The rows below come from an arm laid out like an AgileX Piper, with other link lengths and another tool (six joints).
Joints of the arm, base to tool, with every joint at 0 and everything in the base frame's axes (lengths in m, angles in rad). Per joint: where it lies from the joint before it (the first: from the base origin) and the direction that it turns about. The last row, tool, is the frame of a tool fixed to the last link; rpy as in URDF.
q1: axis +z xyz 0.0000 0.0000 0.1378
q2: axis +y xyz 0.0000 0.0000 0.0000
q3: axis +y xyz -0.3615 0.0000 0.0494
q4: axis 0.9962 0 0.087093 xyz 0.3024 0.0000 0.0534
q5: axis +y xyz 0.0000 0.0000 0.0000
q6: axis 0.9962 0 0.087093 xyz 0.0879 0.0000 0.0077
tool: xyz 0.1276 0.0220 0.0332 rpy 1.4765 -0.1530 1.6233
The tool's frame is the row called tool.
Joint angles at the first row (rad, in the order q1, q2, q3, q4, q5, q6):
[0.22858 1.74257 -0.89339 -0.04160 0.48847 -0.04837]
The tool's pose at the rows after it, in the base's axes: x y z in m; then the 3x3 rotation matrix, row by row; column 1 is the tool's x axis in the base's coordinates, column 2 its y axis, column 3 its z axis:
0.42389 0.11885 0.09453; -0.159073 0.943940 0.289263; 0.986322 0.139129 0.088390; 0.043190 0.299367 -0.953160
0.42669 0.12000 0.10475; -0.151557 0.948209 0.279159; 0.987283 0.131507 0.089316; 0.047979 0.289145 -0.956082
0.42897 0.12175 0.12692; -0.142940 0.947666 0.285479; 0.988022 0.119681 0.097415; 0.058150 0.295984 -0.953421
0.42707 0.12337 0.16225; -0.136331 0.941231 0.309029; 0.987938 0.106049 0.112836; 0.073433 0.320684 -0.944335
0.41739 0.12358 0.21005; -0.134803 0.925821 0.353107; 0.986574 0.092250 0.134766; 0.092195 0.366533 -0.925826
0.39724 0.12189 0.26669; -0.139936 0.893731 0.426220; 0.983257 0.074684 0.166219; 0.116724 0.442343 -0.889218
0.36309 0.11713 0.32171; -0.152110 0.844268 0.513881; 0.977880 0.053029 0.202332; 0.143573 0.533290 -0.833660
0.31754 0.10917 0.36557; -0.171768 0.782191 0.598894; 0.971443 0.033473 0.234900; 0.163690 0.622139 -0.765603
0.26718 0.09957 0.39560; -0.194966 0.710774 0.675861; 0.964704 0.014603 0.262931; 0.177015 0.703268 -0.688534
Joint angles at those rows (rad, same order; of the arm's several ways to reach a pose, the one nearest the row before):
[0.22837 1.74772 -0.91476 -0.03547 0.52175 -0.04808]
[0.22824 1.74028 -0.94842 -0.02659 0.57313 -0.04819]
[0.22825 1.70865 -0.98696 -0.01335 0.63520 -0.04835]
[0.22860 1.64667 -1.02577 0.00263 0.70843 -0.04887]
[0.22896 1.55118 -1.05986 0.01837 0.78707 -0.04949]
[0.22918 1.42103 -1.07879 0.03597 0.85011 -0.05012]
[0.22919 1.26147 -1.07040 0.05440 0.89291 -0.05049]
[0.22919 1.08533 -1.03655 0.06883 0.92235 -0.05287]
[0.22922 0.90447 -0.98687 0.08005 0.94138 -0.05617]

